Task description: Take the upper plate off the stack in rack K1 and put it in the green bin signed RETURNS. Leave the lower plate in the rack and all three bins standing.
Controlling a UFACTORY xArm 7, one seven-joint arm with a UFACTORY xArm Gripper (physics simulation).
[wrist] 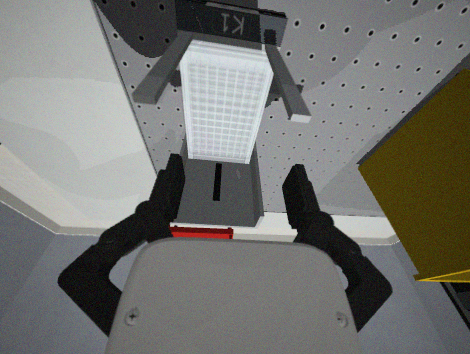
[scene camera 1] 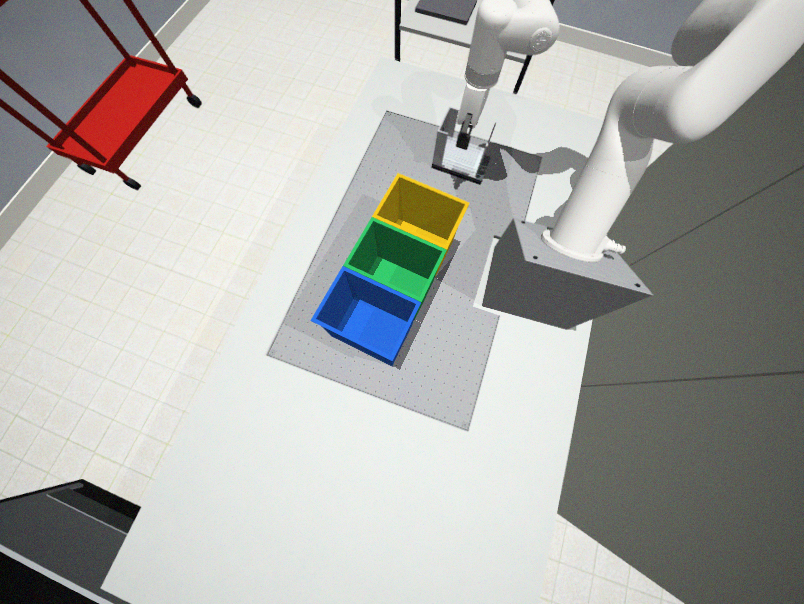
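Where they show: gripper, fingertip midpoint: (wrist: 236, 170) (scene camera 1: 466, 135); arm's base, link origin: (scene camera 1: 570, 247).
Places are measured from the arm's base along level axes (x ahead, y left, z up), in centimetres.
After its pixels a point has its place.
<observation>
A pale, gridded upper plate (scene camera 1: 464, 157) @[x 27.1, y -29.8, z -15.2 cm] (wrist: 225, 100) @[x 26.3, y -31.1, z -15.2 cm] lies flat in the dark grey rack K1 (scene camera 1: 453, 172) @[x 29.0, y -26.7, z -18.7 cm] (wrist: 200, 22) @[x 20.9, y -33.5, z -18.2 cm], between its upright posts. The lower plate is hidden or cannot be told apart beneath it. My gripper (scene camera 1: 463, 139) @[x 28.3, y -30.0, z -7.6 cm] (wrist: 236, 170) @[x 28.3, y -30.0, z -7.6 cm] is open and empty above the rack. In the wrist view, its fingers stand to either side of the rack's slotted end, beyond the plate's near edge. The green bin (scene camera 1: 406, 243) @[x 33.8, y 7.3, z -5.4 cm] stands upright between the yellow bin (scene camera 1: 428, 204) @[x 32.1, y -5.6, z -7.5 cm] (wrist: 420, 165) @[x 32.7, y -6.0, z -13.6 cm] and the blue bin (scene camera 1: 389, 295) @[x 33.5, y 20.6, z -4.4 cm]. The RETURNS sign cannot be read here.
The rack and bins stand on a grey perforated board (scene camera 1: 448, 377) @[x 14.9, y 31.5, z -19.8 cm] on the white table (scene camera 1: 337, 481) @[x 32.9, y 61.4, z -21.1 cm]. The yellow bin is the closest bin to the rack. The arm's grey base block (scene camera 1: 539, 286) @[x 4.6, y 10.6, z -0.6 cm] stands right of the bins. A red cart (scene camera 1: 126, 110) (wrist: 202, 233) stands on the floor.
</observation>
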